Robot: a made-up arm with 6 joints. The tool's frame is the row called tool. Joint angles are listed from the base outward.
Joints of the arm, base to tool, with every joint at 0 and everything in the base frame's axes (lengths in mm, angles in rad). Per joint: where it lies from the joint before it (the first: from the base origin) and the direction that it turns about. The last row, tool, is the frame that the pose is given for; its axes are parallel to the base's.
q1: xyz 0 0 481 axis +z
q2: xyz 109 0 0 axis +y
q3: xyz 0 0 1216 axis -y
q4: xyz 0 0 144 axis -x
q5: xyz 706 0 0 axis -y
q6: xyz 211 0 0 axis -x
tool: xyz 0 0 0
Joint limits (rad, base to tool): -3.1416..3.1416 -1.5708..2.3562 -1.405..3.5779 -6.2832..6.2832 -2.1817..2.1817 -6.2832..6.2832
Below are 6 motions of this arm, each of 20 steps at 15 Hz.
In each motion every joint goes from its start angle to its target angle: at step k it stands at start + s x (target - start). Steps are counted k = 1, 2, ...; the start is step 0. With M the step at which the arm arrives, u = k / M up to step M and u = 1 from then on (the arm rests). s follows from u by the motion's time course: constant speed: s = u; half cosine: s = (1 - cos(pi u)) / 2; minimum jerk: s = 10 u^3 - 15 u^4 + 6 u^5.
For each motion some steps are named. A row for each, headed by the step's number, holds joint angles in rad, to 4 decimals.
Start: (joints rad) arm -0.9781 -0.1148 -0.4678 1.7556 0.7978 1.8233
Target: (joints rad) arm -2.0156 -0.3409 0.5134 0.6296 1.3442 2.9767
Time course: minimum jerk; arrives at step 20
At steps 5, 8, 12, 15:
5: -1.0855 -0.1382 -0.3662 1.6390 0.8544 1.9427
8: -1.3074 -0.1866 -0.1563 1.3982 0.9712 2.1894
12: -1.6863 -0.2691 0.2019 0.9870 1.1708 2.6106
15: -1.9082 -0.3175 0.4118 0.7462 1.2876 2.8573

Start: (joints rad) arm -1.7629 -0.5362 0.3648 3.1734 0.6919 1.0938
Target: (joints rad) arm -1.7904 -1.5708 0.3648 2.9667 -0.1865 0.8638
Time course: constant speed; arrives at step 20
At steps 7, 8, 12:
7: -1.7725 -0.8983 0.3648 3.1011 0.3845 1.0133
8: -1.7739 -0.9500 0.3648 3.0907 0.3405 1.0018
12: -1.7794 -1.1570 0.3648 3.0494 0.1649 0.9558

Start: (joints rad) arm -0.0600 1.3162 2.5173 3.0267 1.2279 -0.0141
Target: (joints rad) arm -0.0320 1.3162 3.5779 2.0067 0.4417 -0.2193
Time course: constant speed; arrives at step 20
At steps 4, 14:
4: -0.0544 1.3162 2.7294 2.8227 1.0707 -0.0551
14: -0.0404 1.3162 3.2597 2.3127 0.6776 -0.1577

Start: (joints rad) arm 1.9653 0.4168 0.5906 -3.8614 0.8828 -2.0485
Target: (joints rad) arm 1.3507 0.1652 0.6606 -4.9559 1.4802 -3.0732
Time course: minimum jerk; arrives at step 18
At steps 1, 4, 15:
1: 1.9643 0.4164 0.5907 -3.8631 0.8837 -2.0501
4: 1.9183 0.3976 0.5959 -3.9450 0.9284 -2.1268
15: 1.3725 0.1741 0.6581 -4.9171 1.4590 -3.0368

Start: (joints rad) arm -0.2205 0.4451 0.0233 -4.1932 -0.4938 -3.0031
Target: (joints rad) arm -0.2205 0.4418 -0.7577 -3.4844 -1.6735 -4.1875
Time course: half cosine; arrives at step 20
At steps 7, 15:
7: -0.2205 0.4442 -0.1899 -3.9997 -0.8159 -3.3264
15: -0.2205 0.4423 -0.6433 -3.5882 -1.5007 -4.0140

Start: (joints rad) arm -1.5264 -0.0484 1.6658 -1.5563 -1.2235 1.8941
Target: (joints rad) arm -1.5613 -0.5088 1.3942 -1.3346 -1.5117 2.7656
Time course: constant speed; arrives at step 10
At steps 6, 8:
6: -1.5473 -0.3246 1.5028 -1.4233 -1.3964 2.4170
8: -1.5543 -0.4167 1.4485 -1.3789 -1.4541 2.5913

